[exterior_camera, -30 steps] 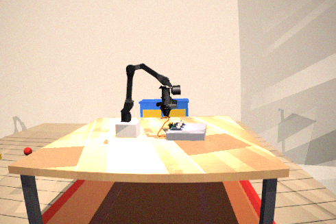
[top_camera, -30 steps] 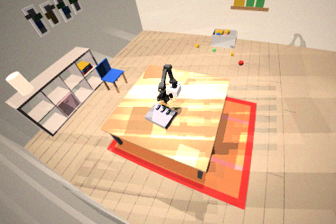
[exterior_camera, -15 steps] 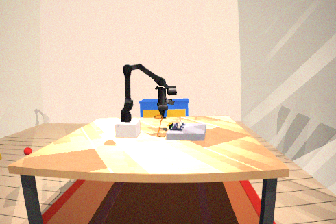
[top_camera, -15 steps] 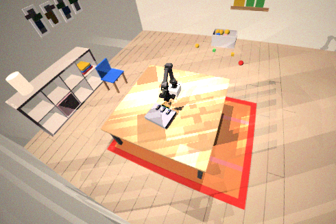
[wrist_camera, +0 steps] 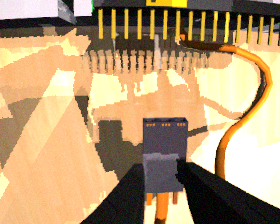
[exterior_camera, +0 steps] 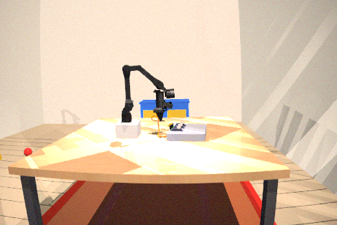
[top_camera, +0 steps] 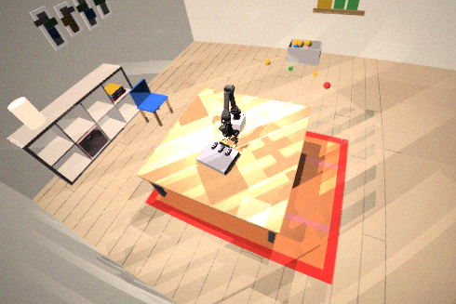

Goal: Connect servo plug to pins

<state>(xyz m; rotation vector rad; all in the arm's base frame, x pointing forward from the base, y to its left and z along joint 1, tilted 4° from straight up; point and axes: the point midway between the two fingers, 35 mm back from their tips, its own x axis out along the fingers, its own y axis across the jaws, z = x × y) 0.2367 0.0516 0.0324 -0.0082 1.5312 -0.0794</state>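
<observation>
The yellow band is 8 cm ahead of my gripper tip, 1 cm to the right of it and 2 cm below it. From my gripper tip the other things lie so: servo motor 13 cm ahead, 3 cm to the right, 5 cm below; printed holder 23 cm ahead, 4 cm to the right, 7 cm below.
</observation>
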